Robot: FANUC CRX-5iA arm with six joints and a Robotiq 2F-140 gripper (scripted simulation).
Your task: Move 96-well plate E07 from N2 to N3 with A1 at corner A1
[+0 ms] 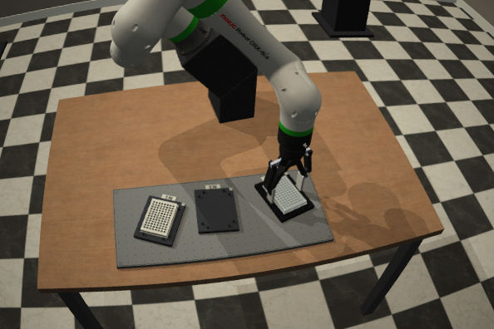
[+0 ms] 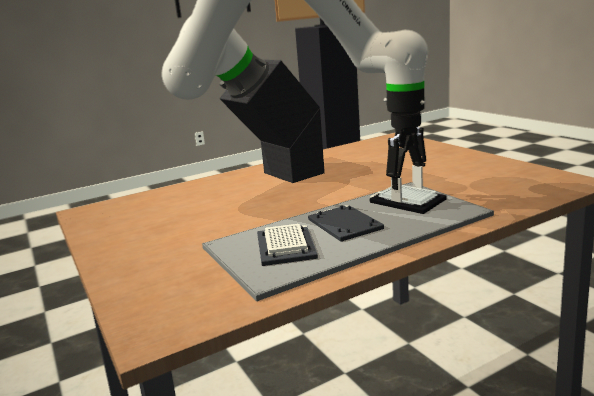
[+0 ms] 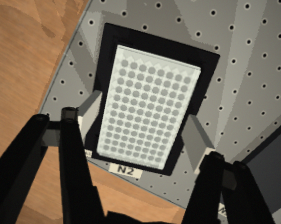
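Right now my hand is 20 mm above the plate. The rest, counted from my hand: landing nest N3: 220 mm to the right, 30 mm below, 10 mm ahead; N2 label: 90 mm behind, 40 mm below, 30 mm to the right; plate nest N2: 30 mm below.
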